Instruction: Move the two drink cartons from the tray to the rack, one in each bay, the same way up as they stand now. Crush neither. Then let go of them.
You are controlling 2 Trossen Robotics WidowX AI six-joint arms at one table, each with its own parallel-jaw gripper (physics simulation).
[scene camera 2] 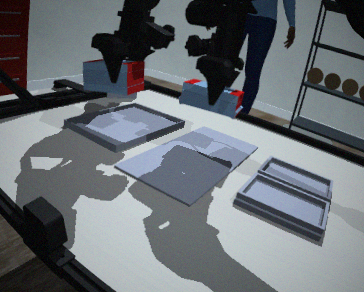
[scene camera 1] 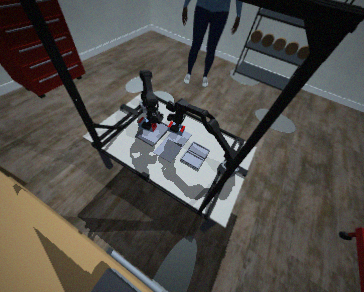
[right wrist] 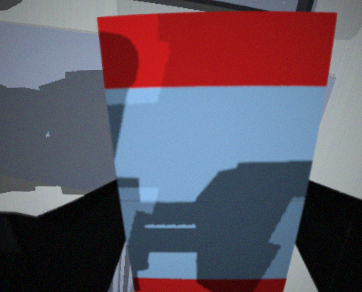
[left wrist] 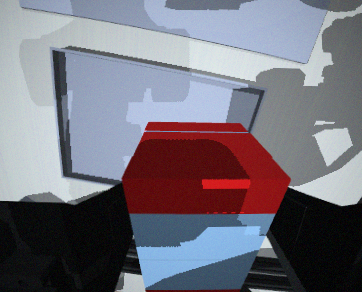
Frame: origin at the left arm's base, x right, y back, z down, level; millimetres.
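Seen in the pictures: left gripper, fingertip midpoint: (scene camera 2: 123, 80) (scene camera 1: 150, 126) (left wrist: 195, 178); right gripper, fingertip midpoint: (scene camera 2: 215, 102) (right wrist: 205, 179).
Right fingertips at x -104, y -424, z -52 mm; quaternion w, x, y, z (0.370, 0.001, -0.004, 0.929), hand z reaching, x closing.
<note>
Offsets run from my right fingertips to a thing's top centre.
A blue carton with red ends @[dx +201, dy +113, dz -59 mm] (scene camera 1: 147, 125) (scene camera 2: 102, 80) (left wrist: 200, 197) is held level and clear of the table, past the far edge of the tray in scene camera 2. My left gripper (scene camera 1: 149, 121) (scene camera 2: 114, 77) (left wrist: 195, 178) is shut on its sides. A second blue and red carton @[dx +6, dy +6, dz -33 mm] (scene camera 1: 176, 127) (scene camera 2: 197, 95) (right wrist: 215, 130) is held up behind the flat sheet. My right gripper (scene camera 1: 177, 121) (scene camera 2: 214, 99) (right wrist: 205, 179) is shut on it. The low-walled tray @[dx +150, dy +132, dz +92 mm] (scene camera 1: 152, 136) (scene camera 2: 92, 135) (left wrist: 59, 115) is at the left. The two-bay rack @[dx -68, dy -215, dz +88 mm] (scene camera 2: 280, 220) is at the right; neither carton is in its bays.
A flat grey-blue sheet (scene camera 1: 169, 150) (scene camera 2: 190, 175) (left wrist: 250, 37) (right wrist: 45, 57) lies between the tray and the rack. Black frame posts (scene camera 1: 65, 75) (scene camera 1: 280, 105) stand around the table, with black rails at its edges. A person (scene camera 1: 202, 40) stands behind the table.
</note>
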